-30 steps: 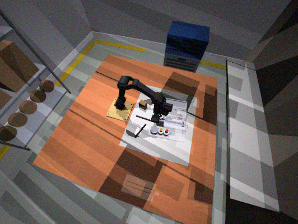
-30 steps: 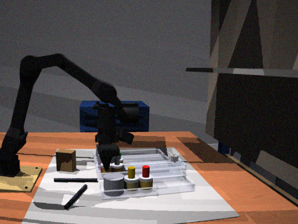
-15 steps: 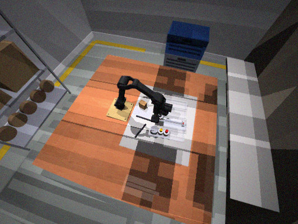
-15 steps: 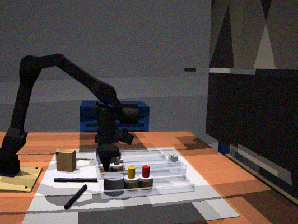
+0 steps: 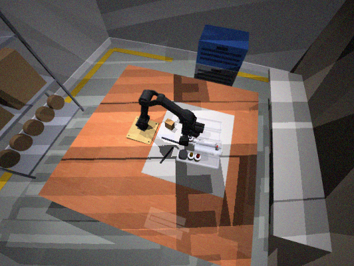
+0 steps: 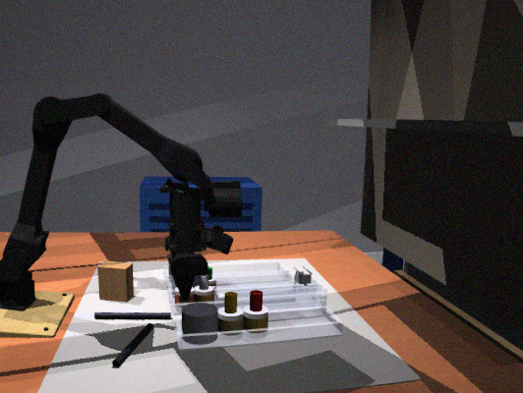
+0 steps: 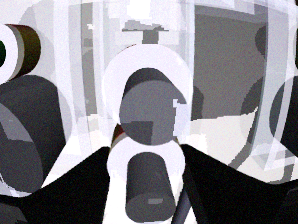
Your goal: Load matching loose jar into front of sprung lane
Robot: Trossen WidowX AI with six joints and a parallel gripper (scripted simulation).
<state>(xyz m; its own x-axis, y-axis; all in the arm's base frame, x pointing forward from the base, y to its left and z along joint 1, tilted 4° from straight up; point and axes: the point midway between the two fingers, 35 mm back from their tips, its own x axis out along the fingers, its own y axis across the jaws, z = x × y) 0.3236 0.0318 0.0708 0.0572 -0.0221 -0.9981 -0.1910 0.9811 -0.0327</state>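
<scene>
My gripper tip is 140 mm past the brown block, 60 mm to the right of it and 10 mm below it. The rest, counted from my gripper tip: clear lane rack 150 mm ahead, 10 mm below.
</scene>
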